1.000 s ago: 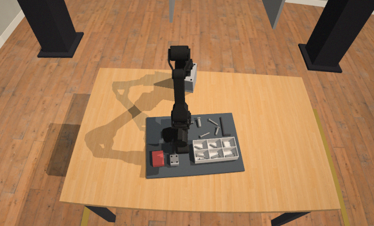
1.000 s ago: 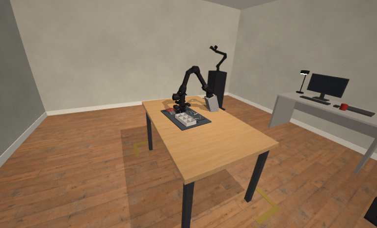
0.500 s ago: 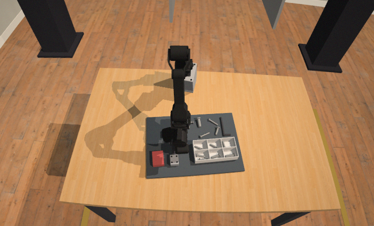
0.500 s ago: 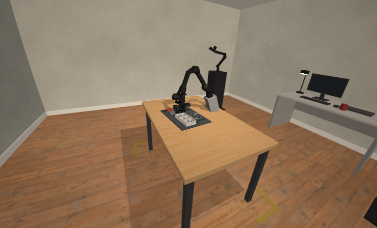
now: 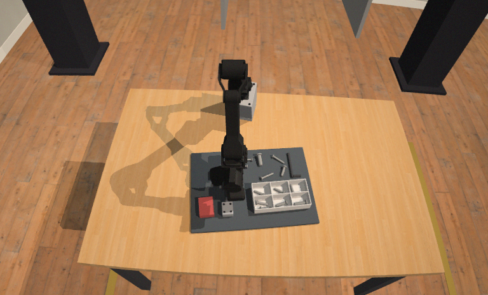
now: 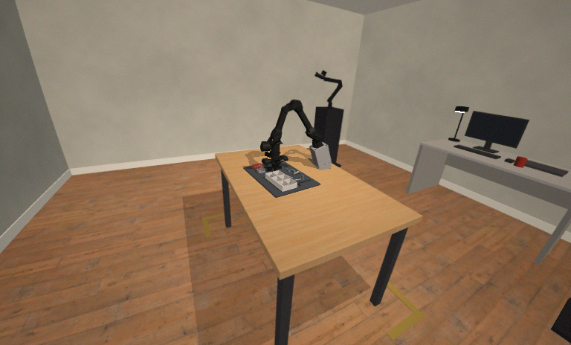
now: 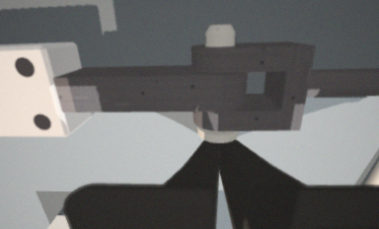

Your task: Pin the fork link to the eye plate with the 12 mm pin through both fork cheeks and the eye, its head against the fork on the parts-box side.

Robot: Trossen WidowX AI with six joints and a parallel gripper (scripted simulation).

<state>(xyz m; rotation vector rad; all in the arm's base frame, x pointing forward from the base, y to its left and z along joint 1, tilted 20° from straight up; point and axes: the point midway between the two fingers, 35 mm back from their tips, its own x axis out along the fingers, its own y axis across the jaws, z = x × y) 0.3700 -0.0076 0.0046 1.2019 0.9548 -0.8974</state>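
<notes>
The dark eye plate bar lies 2 cm ahead of my hand, 3 cm to the right of it and 3 cm below it. From my hand the other things lie so: pale pin 3 cm to the right, 3 cm below; light grey block 10 cm ahead, 2 cm to the right, 2 cm below; red block 9 cm ahead, 10 cm to the right, 3 cm below.
</notes>
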